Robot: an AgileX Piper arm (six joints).
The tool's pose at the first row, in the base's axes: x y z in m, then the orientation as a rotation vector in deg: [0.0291 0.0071 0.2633 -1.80 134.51 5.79]
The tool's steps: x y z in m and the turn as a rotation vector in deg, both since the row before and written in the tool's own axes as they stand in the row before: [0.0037 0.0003 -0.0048 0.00 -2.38 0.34]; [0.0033 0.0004 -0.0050 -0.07 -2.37 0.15]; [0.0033 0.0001 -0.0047 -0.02 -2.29 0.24]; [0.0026 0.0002 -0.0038 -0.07 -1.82 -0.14]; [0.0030 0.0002 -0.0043 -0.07 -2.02 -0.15]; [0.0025 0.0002 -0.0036 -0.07 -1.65 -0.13]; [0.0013 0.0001 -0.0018 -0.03 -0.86 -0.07]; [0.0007 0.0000 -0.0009 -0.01 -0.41 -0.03]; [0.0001 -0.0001 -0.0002 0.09 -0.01 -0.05]
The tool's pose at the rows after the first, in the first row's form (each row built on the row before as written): [0.0231 0.0070 0.2640 -1.27 132.14 5.94]; [0.0172 0.0070 0.2649 -1.00 129.77 6.07]; [0.0115 0.0068 0.2654 -0.61 127.49 6.19]; [0.0069 0.0068 0.2657 -0.70 125.66 6.16]; [0.0017 0.0067 0.2658 -0.79 123.63 6.12]; [-0.0027 0.0067 0.2657 -0.88 121.97 6.10]; [-0.0049 0.0067 0.2656 -0.92 121.11 6.08]; [-0.0060 0.0066 0.2655 -0.93 120.70 6.07]; [-0.0062 0.0065 0.2655 -0.93 120.69 5.95]
